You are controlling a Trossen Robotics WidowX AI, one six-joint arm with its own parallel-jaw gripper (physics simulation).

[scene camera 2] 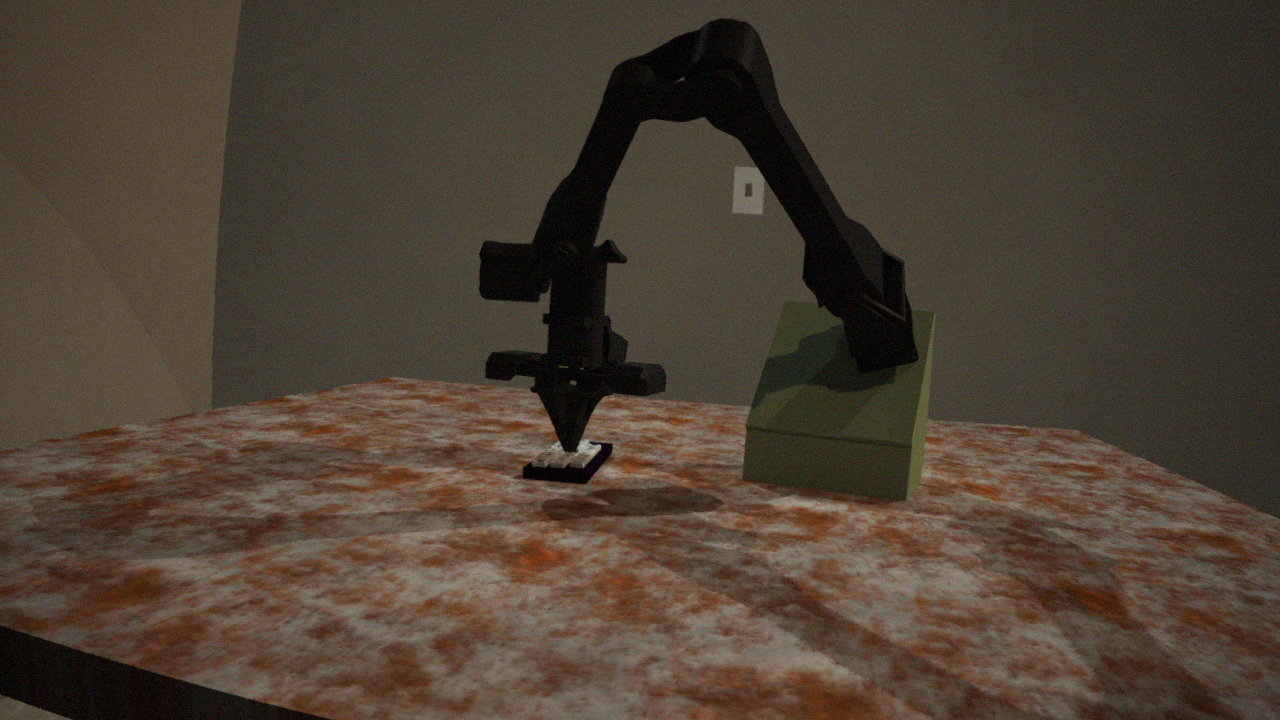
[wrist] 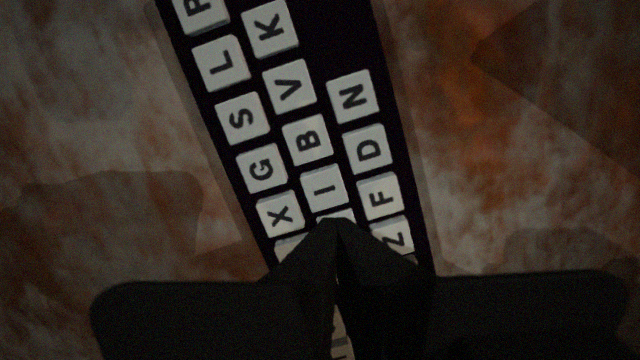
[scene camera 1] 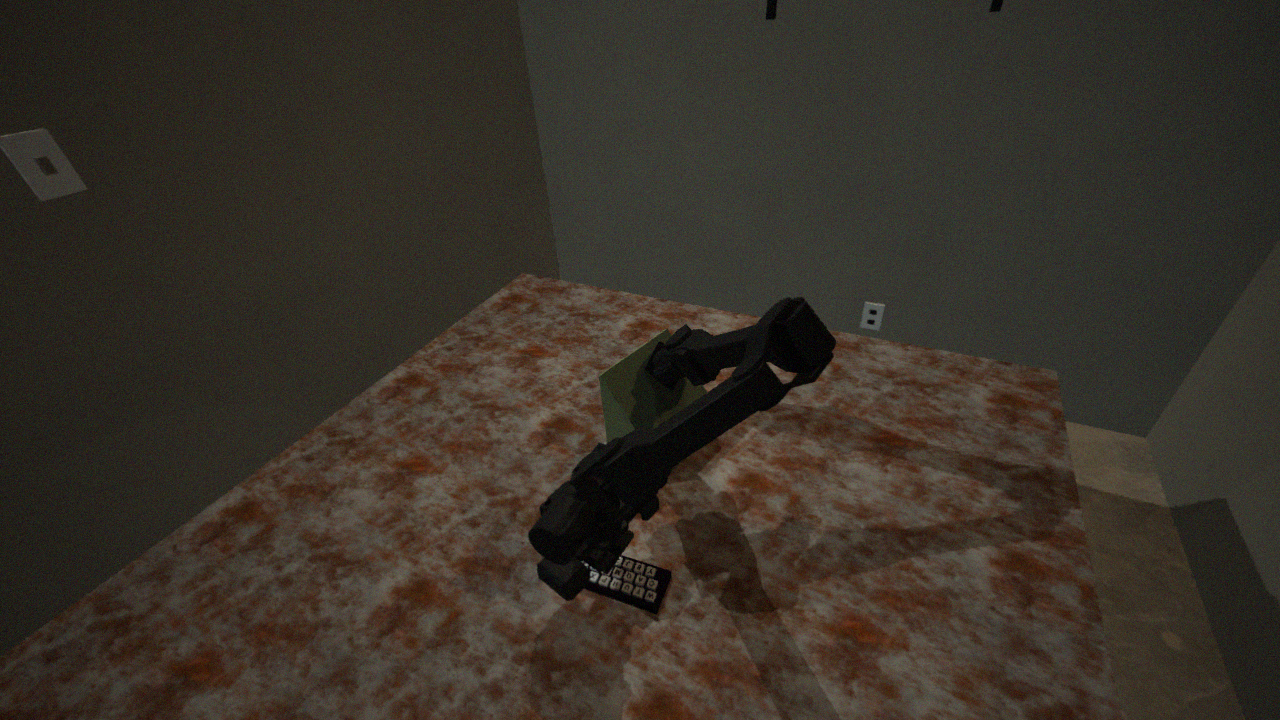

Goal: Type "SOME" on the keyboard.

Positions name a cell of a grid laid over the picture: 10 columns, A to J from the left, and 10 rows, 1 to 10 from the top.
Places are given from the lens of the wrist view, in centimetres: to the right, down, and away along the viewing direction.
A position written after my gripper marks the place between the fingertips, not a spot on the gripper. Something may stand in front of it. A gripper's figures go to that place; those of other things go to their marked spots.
my gripper (wrist: F7): 0, 2, 11
black keyboard (wrist: F2): 0, -4, 9
